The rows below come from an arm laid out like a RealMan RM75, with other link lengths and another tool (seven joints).
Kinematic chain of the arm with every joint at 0, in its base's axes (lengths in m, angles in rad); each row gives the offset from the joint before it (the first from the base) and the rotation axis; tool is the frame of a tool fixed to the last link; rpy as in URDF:
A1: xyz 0 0 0.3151 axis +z
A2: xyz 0 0 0 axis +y
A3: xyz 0 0 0.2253 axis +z
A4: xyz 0 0 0 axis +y
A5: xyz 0 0 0.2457 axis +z
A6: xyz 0 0 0 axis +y
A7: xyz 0 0 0.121 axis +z
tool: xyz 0.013 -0.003 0.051 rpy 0 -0.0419 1.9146
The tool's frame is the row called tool.
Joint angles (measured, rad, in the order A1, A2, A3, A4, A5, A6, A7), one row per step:
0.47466 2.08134 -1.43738 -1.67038 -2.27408 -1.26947 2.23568
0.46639 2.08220 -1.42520 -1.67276 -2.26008 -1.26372 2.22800
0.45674 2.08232 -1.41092 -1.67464 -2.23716 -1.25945 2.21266
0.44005 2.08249 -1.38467 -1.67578 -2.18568 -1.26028 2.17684
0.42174 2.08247 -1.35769 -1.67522 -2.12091 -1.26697 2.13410
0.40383 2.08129 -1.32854 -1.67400 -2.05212 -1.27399 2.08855
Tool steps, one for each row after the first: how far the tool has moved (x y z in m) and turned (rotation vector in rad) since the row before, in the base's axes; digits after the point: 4 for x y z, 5 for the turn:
0.0012 0.0008 0.0034 0.00922 0.01673 -0.00200
0.0010 0.0004 0.0037 0.00653 0.02005 0.00319
0.0014 -0.0008 0.0059 0.00165 0.03729 0.01254
0.0009 -0.0022 0.0056 -0.00514 0.04357 0.01863
0.0007 -0.0020 0.0070 -0.00035 0.04584 0.02251

